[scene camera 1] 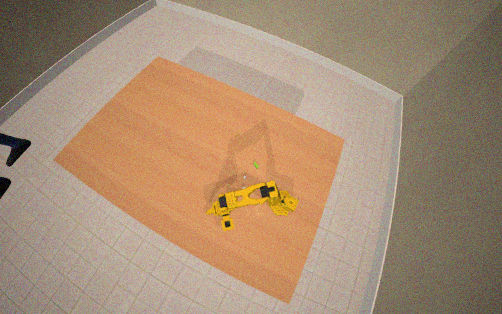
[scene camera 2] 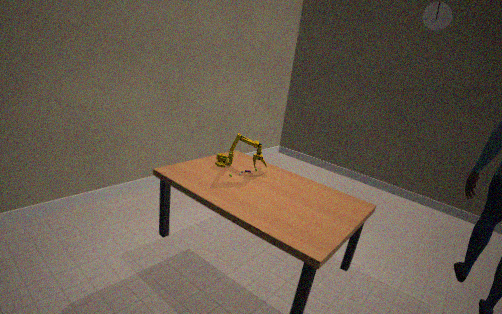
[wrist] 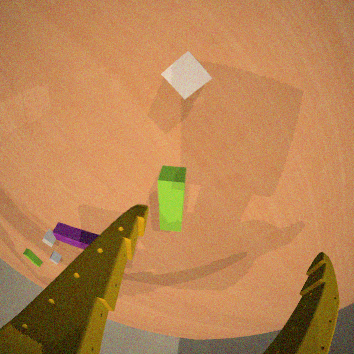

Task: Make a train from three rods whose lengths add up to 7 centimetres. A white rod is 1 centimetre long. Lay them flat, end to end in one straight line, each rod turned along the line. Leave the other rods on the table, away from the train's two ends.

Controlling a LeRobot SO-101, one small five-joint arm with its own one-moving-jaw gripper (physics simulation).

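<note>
There's a green rod (wrist: 171, 181) that I can see, and I'm seeing a white rod (wrist: 186, 74) as well.
</note>
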